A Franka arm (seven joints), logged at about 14 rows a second.
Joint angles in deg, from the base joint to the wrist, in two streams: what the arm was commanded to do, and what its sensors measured. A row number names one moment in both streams.
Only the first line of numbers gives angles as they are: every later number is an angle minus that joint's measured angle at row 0.
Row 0, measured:
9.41 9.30 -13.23 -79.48 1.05 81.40 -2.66
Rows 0 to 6, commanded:
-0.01 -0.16 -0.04 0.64 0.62 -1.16 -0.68
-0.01 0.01 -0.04 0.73 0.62 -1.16 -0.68
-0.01 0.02 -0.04 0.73 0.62 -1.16 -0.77
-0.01 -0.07 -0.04 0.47 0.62 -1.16 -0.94
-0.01 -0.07 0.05 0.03 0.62 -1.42 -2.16
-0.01 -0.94 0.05 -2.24 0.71 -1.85 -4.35
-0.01 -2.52 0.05 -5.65 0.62 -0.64 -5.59
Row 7, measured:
0.01 -0.02 0.06 -0.86 0.03 -0.96 -2.59
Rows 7 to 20, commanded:
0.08 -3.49 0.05 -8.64 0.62 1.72 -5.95
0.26 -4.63 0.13 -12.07 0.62 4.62 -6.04
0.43 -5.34 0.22 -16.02 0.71 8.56 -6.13
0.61 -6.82 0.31 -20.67 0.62 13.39 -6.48
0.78 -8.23 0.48 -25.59 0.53 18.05 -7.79
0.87 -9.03 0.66 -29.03 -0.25 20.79 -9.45
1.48 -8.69 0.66 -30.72 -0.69 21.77 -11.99
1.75 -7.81 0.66 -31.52 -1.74 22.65 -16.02
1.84 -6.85 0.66 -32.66 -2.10 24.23 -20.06
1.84 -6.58 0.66 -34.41 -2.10 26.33 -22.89
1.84 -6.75 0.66 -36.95 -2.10 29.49 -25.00
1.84 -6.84 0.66 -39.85 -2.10 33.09 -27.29
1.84 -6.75 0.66 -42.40 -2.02 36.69 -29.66
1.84 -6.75 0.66 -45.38 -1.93 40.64 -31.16
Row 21, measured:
1.38 -5.01 0.91 -39.05 -1.31 34.21 -27.38
